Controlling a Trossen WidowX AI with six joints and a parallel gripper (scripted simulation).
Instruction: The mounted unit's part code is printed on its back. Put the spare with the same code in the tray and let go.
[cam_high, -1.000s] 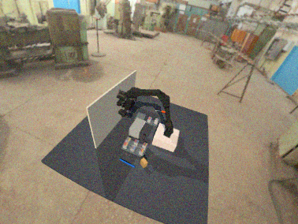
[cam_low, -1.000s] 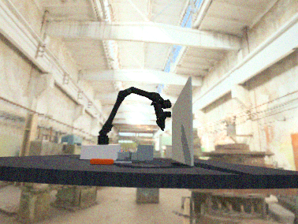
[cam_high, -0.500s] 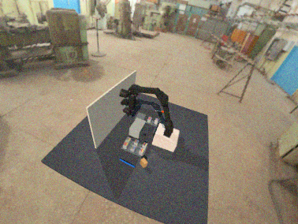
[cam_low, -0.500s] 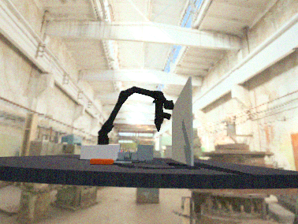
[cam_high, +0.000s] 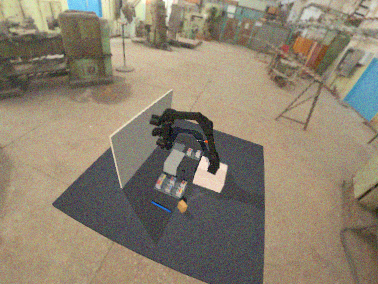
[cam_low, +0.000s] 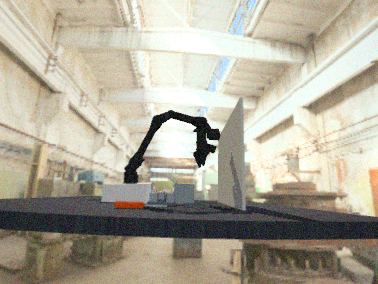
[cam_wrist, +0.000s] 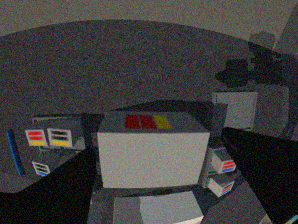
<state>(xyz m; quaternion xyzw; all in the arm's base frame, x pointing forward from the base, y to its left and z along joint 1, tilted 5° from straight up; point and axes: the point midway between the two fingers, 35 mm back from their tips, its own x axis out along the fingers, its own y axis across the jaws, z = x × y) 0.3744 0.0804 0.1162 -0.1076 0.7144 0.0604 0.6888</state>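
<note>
Now: gripper tip 140 mm short of the grey upright panel, 10 mm to the left of it and 30 mm below it. Round my gripper tip: mounted unit: 90 mm behind, 20 mm to the right, 150 mm below.
</note>
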